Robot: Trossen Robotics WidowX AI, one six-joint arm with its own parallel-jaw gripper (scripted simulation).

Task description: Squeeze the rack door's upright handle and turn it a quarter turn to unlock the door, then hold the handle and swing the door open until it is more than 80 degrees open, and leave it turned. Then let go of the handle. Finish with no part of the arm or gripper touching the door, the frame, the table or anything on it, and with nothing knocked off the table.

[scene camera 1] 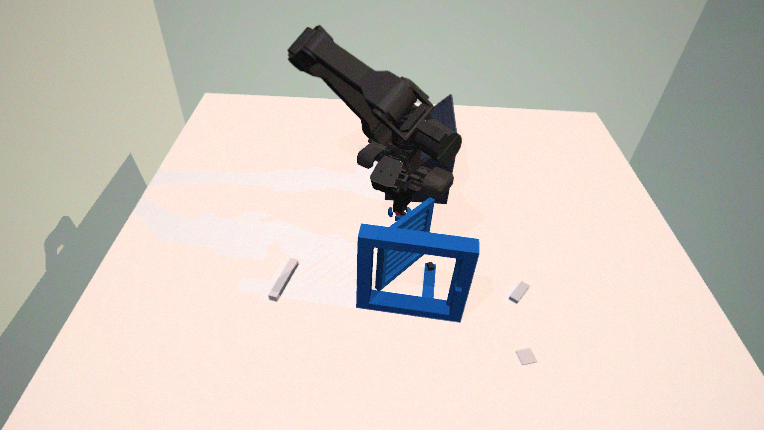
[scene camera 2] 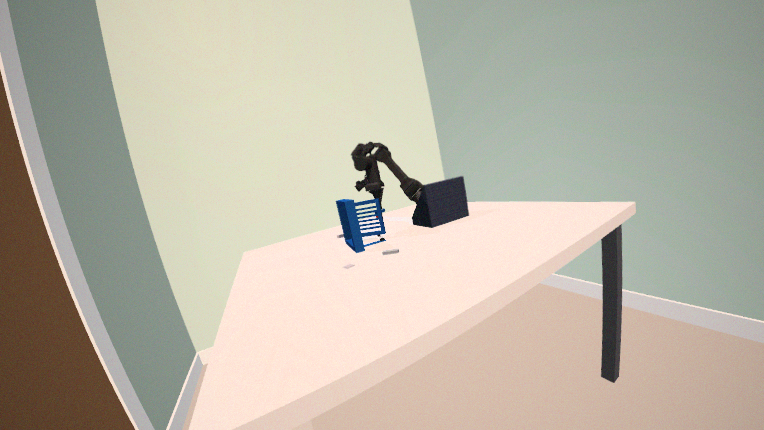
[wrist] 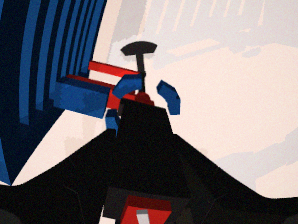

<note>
The pictures show: my gripper and a slatted blue door.
My gripper is seen too in the wrist view.
</note>
